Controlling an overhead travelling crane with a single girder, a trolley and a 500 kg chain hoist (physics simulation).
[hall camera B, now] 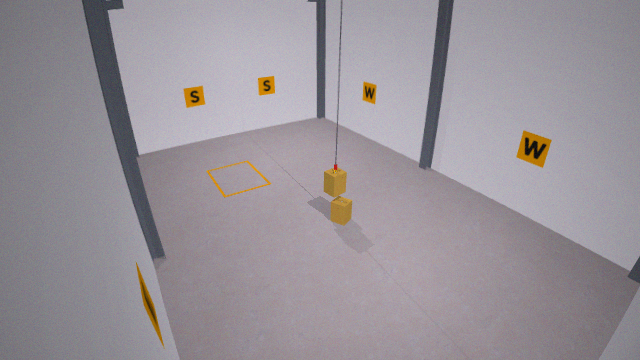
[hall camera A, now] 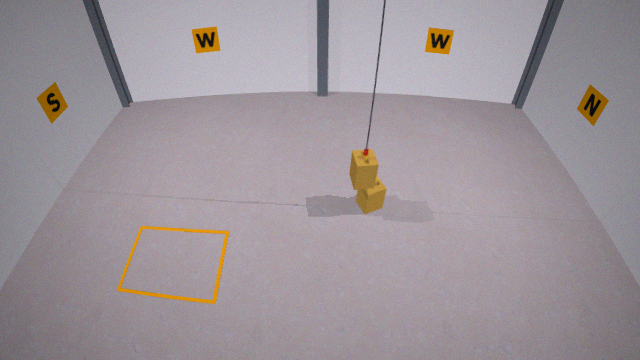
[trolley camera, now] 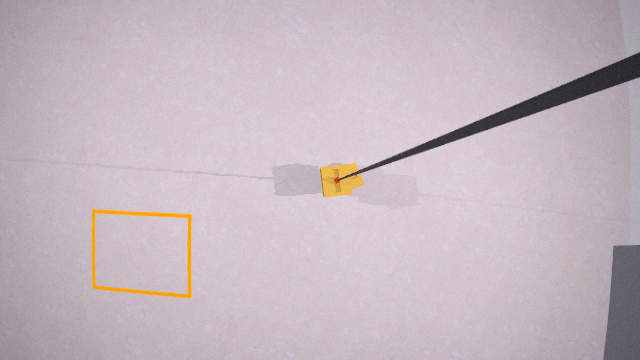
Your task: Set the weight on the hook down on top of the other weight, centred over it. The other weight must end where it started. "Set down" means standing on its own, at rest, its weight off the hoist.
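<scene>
My gripper, the red hook [hall camera A: 366,152] [hall camera B: 335,167] [trolley camera: 337,180], holds a yellow block-shaped weight [hall camera A: 363,175] [hall camera B: 335,183] [trolley camera: 328,189] on the rope. This weight hangs nearly upright above the other weight. The other yellow weight [hall camera A: 371,200] [hall camera B: 341,212] [trolley camera: 357,184] stands upright on the floor, turned relative to the hanging one. In the trolley view the hanging weight covers its left part, and its right part sticks out. The hanging weight is off-centre towards the S side. In hall camera B a small gap shows between them.
An orange outlined rectangle [hall camera A: 221,267] [hall camera B: 216,183] [trolley camera: 190,256] is marked on the floor towards the S side. Shadows lie on both sides of the lower weight. Grey columns [hall camera A: 322,50] [hall camera B: 436,85] stand along the walls. The rope slants up to the right in the trolley view.
</scene>
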